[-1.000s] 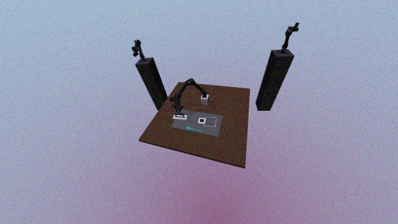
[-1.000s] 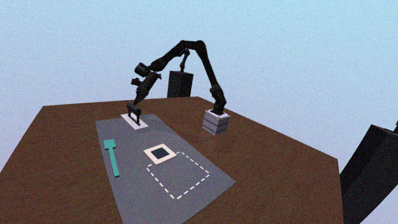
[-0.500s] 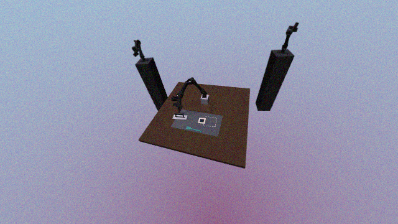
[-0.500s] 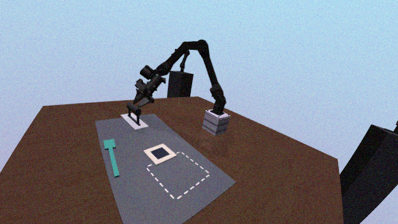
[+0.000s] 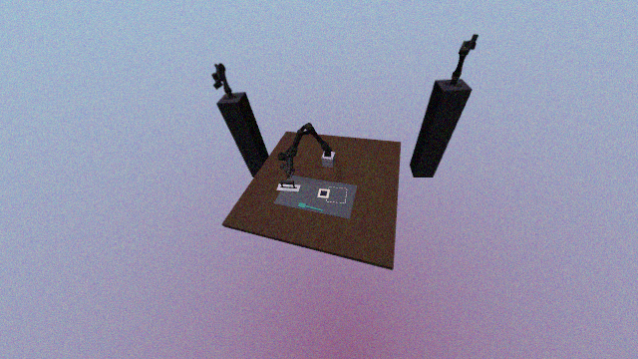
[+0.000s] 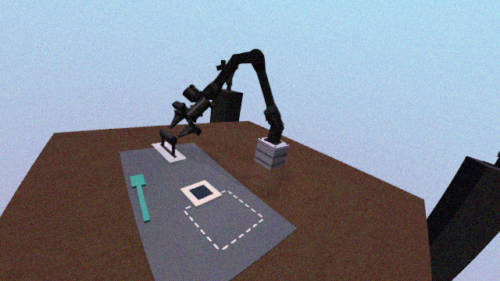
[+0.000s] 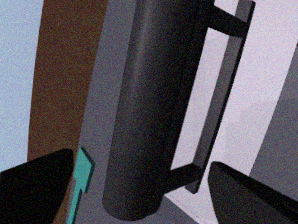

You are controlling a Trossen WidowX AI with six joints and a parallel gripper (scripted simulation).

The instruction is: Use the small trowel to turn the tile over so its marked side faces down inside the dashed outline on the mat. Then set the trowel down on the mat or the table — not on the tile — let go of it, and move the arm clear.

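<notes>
The grey mat is 23 cm to the left of my gripper tip, 11 cm below it and 9 cm ahead of it. From my gripper tip the other things lie so: teal trowel 22 cm ahead, 18 cm to the left, 9 cm below; tile 30 cm to the left, 9 cm below, 8 cm ahead.
</notes>
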